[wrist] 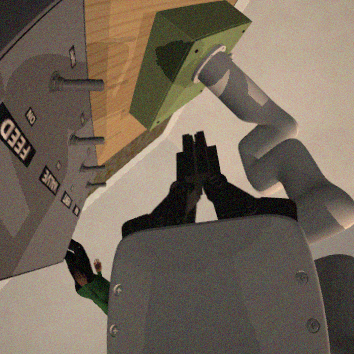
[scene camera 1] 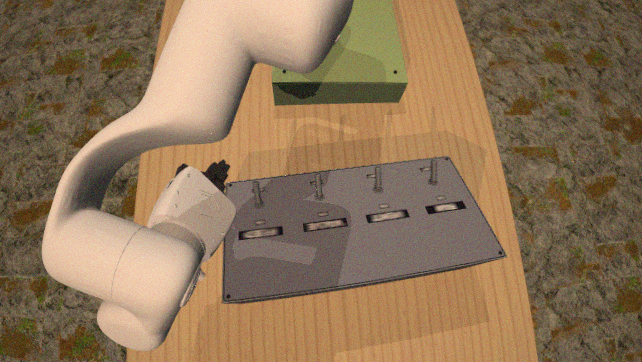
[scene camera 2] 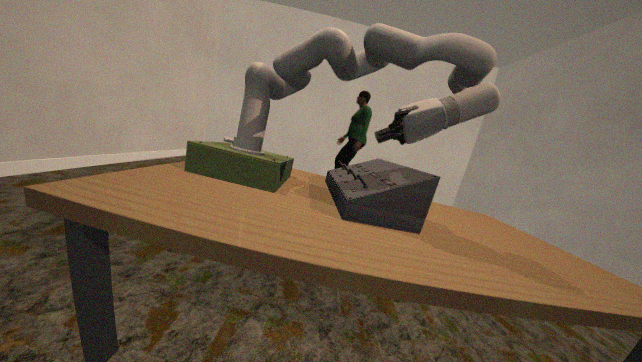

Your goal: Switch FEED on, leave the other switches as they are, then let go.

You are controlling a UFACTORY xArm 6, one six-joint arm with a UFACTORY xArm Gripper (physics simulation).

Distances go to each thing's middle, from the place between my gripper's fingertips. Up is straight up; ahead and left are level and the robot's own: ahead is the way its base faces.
The grey switch panel point(scene camera 1: 293, 243) lies 120 mm ahead of my hand, 210 mm to the left of it and 160 mm below it.
